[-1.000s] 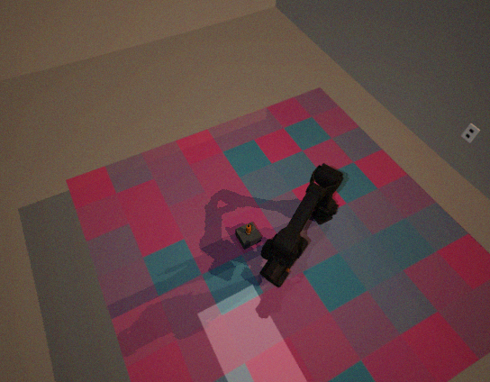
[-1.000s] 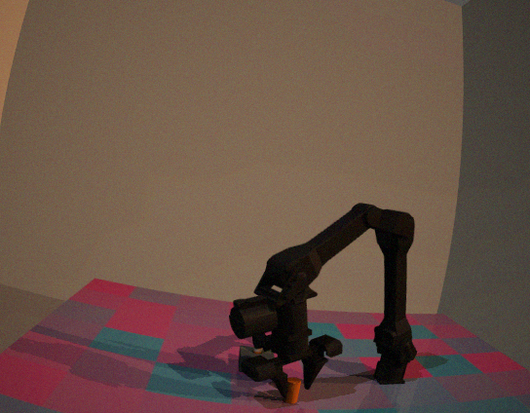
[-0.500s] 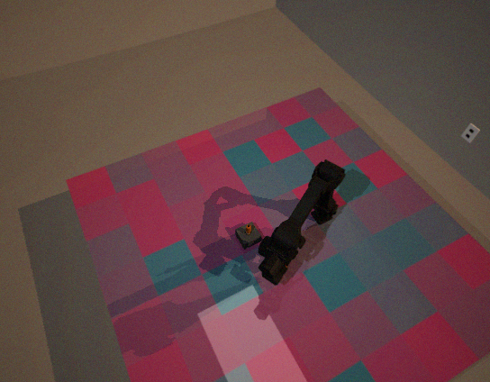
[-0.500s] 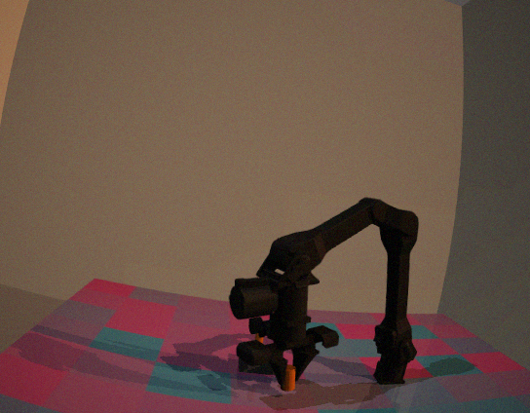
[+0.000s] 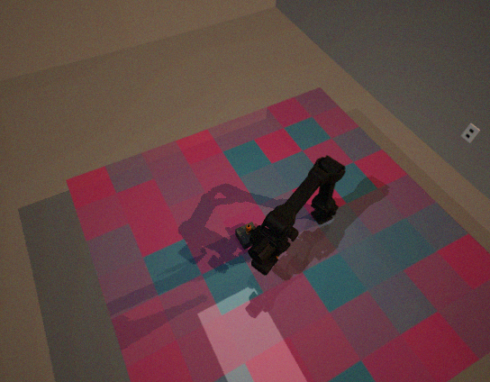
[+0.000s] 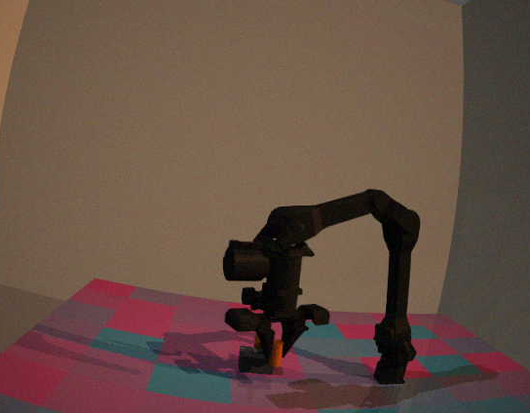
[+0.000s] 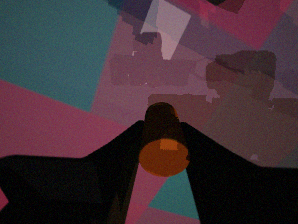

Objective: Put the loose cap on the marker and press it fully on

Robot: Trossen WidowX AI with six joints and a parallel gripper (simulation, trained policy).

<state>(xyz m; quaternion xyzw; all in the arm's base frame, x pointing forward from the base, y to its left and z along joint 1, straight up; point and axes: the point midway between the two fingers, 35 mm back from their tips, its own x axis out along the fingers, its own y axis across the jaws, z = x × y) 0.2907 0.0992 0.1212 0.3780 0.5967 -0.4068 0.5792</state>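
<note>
Now: gripper tip 2 cm short of the dark grey holder block, 15 cm to the left of it and 7 cm above it. Round my gripper tip: orange cap (1 cm above).
</note>
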